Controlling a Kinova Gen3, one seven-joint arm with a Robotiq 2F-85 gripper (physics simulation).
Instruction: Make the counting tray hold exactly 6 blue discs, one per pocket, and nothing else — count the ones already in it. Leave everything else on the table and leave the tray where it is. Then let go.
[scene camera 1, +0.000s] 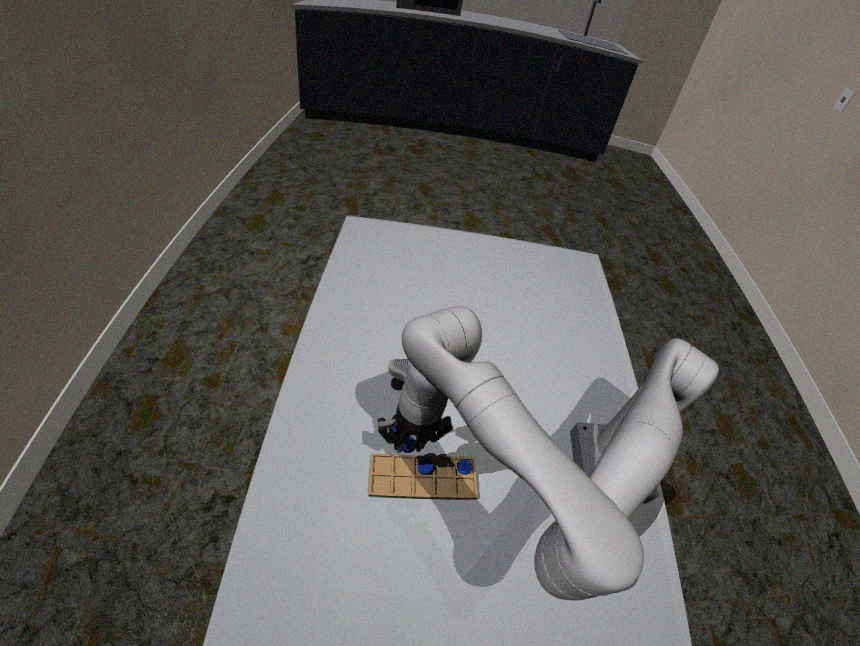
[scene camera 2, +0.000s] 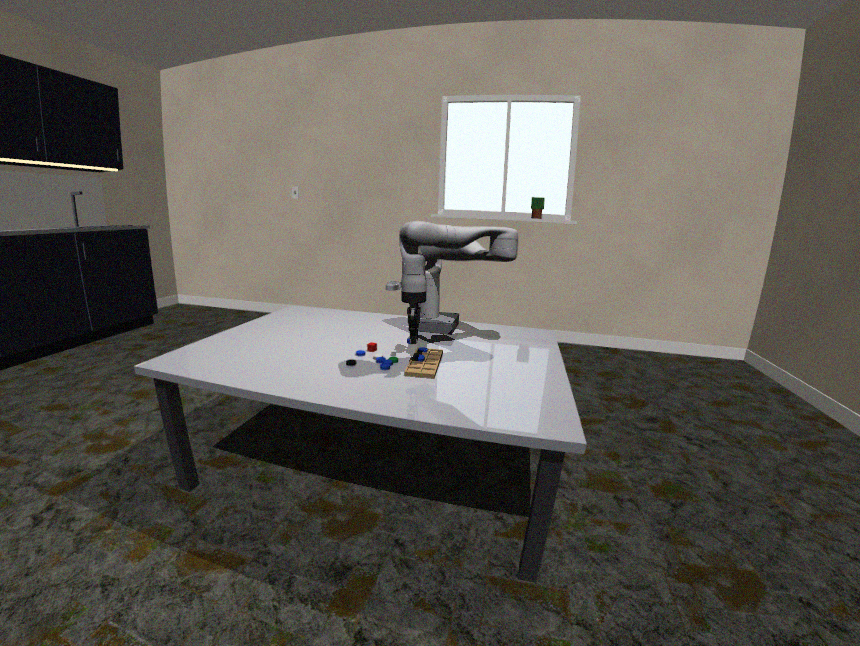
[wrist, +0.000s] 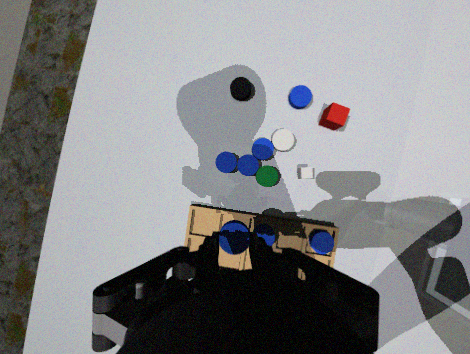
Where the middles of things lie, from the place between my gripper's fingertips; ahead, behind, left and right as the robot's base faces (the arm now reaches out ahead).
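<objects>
My gripper: 80 mm above the wooden counting tray (scene camera 1: 391, 475), 30 mm to the right of it, 40 mm past it.
</objects>
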